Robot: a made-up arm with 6 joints. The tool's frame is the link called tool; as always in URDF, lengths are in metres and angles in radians. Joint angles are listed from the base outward.
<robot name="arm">
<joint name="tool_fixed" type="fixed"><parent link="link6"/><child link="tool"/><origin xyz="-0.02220 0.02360 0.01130" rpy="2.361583 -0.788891 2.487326"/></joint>
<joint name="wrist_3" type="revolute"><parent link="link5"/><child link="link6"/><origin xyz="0.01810 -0.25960 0.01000"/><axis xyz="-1 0 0"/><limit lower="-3.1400" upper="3.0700"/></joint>
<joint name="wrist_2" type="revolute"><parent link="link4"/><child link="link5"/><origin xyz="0.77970 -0.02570 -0.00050"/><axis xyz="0 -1 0"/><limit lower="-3.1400" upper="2.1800"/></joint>
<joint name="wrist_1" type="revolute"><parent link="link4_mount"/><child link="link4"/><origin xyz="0.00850 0.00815 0.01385"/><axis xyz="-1 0 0"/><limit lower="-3.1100" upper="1.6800"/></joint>
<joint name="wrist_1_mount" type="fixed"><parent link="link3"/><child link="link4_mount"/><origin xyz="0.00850 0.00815 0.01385"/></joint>
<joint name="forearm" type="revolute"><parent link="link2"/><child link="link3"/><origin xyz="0.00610 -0.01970 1.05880"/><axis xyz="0 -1 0"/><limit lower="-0.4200" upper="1.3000"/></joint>
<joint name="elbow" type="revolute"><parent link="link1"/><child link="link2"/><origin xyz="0.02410 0.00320 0.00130"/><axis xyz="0 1 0"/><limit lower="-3.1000" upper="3.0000"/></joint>
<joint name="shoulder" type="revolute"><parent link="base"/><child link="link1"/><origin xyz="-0.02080 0.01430 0.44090"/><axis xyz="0 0 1"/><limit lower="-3.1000" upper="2.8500"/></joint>
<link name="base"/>
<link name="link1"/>
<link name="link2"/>
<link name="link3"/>
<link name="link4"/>
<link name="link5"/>
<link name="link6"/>
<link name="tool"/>
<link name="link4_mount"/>
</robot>
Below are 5 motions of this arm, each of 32 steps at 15 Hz.
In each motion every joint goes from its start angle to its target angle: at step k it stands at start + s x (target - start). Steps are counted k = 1, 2, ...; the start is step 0. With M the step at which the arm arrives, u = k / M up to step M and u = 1 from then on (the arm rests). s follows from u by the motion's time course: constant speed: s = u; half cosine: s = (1 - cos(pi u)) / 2; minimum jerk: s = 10 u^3 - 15 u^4 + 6 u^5.
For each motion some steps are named. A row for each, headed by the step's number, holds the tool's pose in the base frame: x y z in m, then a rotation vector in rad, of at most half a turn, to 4 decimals.
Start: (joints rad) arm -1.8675 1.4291 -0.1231 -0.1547 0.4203 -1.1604
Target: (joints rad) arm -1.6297 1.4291 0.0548 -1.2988 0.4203 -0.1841
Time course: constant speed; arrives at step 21
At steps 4, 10, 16, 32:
4: -0.5513 -0.9519 -0.1940 1.2492 -1.2888 2.1096
10: -0.4330 -0.9539 -0.2024 1.3272 -1.2872 2.0123
16: -0.2964 -0.9669 -0.2148 1.3836 -1.3182 1.9326
32: -0.1715 -0.9877 -0.2250 1.4151 -1.3648 1.8862

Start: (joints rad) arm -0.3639 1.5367 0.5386 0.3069 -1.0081 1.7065
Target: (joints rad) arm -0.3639 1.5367 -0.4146 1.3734 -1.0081 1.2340
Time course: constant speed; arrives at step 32
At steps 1, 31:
1: 1.3672 -0.7956 -0.1377 -0.1476 -1.1794 1.2337
31: 0.9679 -0.4296 -0.3657 0.6140 -0.5974 1.7977

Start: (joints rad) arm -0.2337 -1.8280 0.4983 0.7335 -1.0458 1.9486
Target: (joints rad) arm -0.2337 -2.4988 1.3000 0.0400 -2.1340 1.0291
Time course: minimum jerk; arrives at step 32
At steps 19, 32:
19: -1.5806 0.1205 -0.4803 1.2493 1.1132 0.5788
32: -1.2670 0.0404 -0.9219 0.8393 1.2219 0.6615

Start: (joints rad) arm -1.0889 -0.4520 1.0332 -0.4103 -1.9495 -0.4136
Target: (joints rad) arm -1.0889 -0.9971 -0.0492 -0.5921 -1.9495 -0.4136
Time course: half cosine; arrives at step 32
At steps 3, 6, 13, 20, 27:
3: -0.3642 0.1473 2.2055 -1.7157 -0.9900 -1.6989
6: -0.3640 0.1498 2.1825 -1.6975 -0.9608 -1.6836
13: -0.3612 0.1576 2.0585 -1.6145 -0.8367 -1.6206
20: -0.3534 0.1606 1.8522 -1.5019 -0.6862 -1.5480
27: -0.3446 0.1584 1.6657 -1.4127 -0.5770 -1.4981

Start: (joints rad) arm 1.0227 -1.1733 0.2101 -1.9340 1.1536 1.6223
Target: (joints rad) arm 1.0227 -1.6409 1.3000 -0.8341 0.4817 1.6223
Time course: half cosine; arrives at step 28
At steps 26, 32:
26: -0.7982 -1.5874 0.7390 -0.2772 -0.2373 2.3326
32: -0.7992 -1.5948 0.7160 -0.2651 -0.2551 2.3207

